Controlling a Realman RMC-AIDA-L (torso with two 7-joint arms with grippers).
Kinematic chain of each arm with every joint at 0, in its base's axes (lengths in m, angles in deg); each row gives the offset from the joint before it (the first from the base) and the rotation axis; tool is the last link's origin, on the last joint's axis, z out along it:
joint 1: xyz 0 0 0.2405 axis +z
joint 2: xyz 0 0 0 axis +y
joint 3: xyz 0 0 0.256 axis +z
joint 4: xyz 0 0 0 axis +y
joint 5: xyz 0 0 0.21 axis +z
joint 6: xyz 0 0 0 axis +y
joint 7: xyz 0 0 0.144 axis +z
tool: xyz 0 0 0
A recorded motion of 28 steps. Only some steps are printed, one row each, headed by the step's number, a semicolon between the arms.
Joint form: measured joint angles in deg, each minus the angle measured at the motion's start. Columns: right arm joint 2, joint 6, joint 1, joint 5, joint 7, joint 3, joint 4; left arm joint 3, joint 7, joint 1, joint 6, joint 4, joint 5, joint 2.
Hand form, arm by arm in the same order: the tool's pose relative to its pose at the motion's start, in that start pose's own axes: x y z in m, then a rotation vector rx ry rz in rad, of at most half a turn. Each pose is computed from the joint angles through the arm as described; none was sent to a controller.
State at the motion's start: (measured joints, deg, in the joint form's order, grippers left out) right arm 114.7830 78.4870 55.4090 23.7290 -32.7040 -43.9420 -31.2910; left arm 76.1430 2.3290 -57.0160 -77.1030 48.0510 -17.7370 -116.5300
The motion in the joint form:
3: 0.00 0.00 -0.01 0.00 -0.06 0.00 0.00; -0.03 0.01 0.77 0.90 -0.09 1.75 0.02
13: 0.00 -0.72 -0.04 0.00 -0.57 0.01 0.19; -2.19 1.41 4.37 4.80 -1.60 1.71 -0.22
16: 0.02 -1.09 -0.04 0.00 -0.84 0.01 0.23; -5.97 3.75 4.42 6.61 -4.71 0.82 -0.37
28: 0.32 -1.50 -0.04 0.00 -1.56 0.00 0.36; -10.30 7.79 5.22 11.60 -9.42 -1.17 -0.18
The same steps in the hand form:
3: 0.0001 -0.0001 0.0000 0.0000 0.0001 -0.0009; -0.0026 -0.0079 0.0032 0.0304 0.0039 -0.0035
13: -0.0006 -0.0011 0.0007 0.0053 -0.0077 -0.0079; -0.0193 -0.0258 0.0210 0.0148 0.0104 -0.0621
16: -0.0012 -0.0015 0.0009 0.0083 -0.0124 -0.0124; -0.0246 -0.0308 0.0295 -0.0280 0.0065 -0.0977
28: -0.0009 -0.0003 0.0033 0.0071 -0.0136 -0.0251; -0.0324 -0.0411 0.0444 -0.0769 0.0329 -0.1405

